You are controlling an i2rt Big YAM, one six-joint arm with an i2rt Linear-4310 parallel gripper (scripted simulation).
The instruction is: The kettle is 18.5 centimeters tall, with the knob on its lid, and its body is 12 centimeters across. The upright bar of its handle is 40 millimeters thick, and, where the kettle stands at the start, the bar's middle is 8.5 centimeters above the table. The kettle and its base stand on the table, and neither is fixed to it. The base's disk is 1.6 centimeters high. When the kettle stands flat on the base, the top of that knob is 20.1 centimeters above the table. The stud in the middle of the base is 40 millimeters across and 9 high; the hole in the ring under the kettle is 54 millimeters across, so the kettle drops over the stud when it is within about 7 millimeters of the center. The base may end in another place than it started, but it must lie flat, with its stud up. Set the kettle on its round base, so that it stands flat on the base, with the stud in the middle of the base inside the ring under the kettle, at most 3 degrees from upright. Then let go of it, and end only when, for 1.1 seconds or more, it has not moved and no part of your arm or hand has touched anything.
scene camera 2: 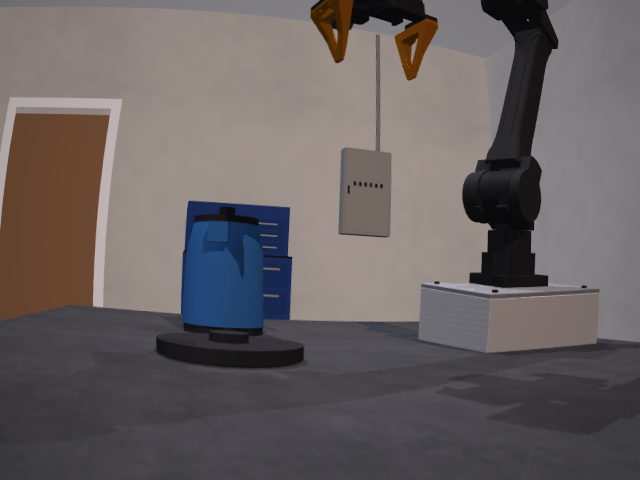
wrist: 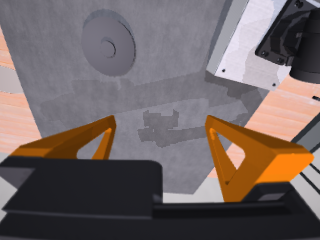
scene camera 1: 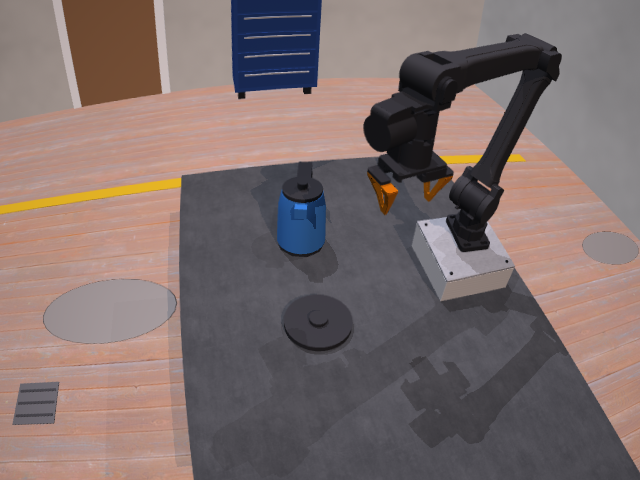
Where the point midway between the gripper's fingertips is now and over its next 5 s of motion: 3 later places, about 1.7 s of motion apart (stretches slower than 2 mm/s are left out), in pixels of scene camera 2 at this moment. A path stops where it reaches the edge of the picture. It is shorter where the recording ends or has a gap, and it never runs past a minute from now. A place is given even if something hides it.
My gripper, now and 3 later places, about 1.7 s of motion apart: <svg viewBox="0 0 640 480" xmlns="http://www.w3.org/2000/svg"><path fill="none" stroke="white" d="M377 70L261 107L239 149L233 214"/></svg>
